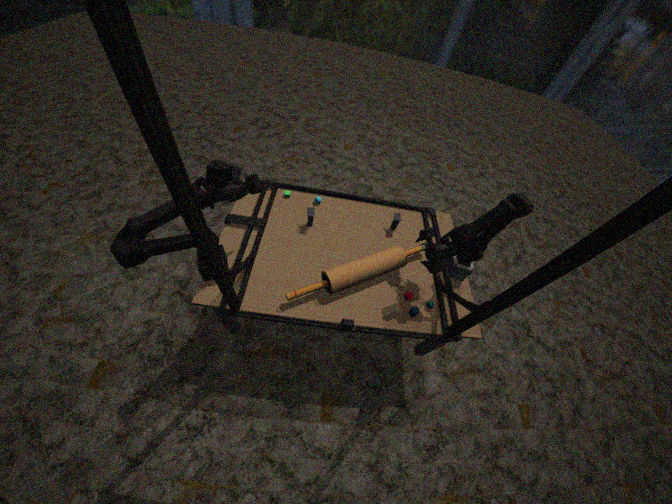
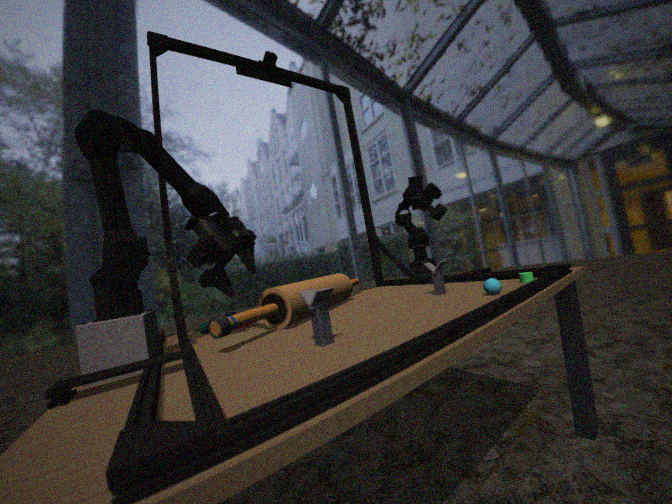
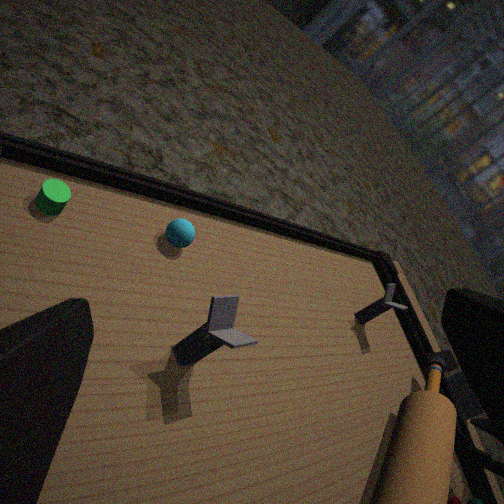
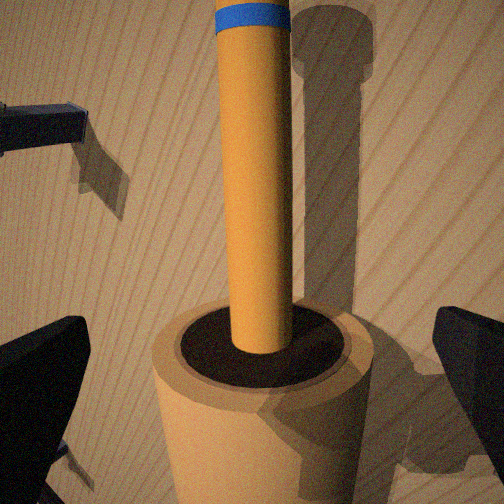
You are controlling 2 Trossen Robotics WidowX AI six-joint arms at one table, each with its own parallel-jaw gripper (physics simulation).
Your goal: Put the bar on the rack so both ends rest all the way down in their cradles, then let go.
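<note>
The bar point(image 1: 363, 268) point(image 2: 303, 298) point(image 3: 420, 445) is a rolling pin with a thick tan roller point(image 4: 235, 440) and thin orange handles point(image 4: 255, 175). It lies flat on the wooden table point(image 1: 282, 260) point(image 2: 379, 325). The rack is two grey Y-shaped cradle posts, one point(image 1: 310, 215) point(image 2: 321, 320) point(image 3: 215, 330) and the other point(image 1: 395, 221) point(image 2: 437, 276) point(image 3: 382, 306); both are empty. My right gripper point(image 1: 431, 252) point(image 2: 230, 263) point(image 4: 260, 325) is open, straddling the pin's end above the handle. My left gripper point(image 1: 255, 184) point(image 2: 428, 198) point(image 3: 265, 300) is open and empty, far from the bar.
A green cylinder point(image 1: 286, 193) point(image 2: 525, 276) point(image 3: 54, 196) and a teal ball point(image 1: 317, 200) point(image 2: 492, 285) point(image 3: 180, 232) sit near the back edge. A red ball point(image 1: 409, 295) and two blue balls point(image 1: 414, 311) lie near the right arm. A black frame point(image 1: 141, 108) point(image 2: 157, 162) surrounds the table.
</note>
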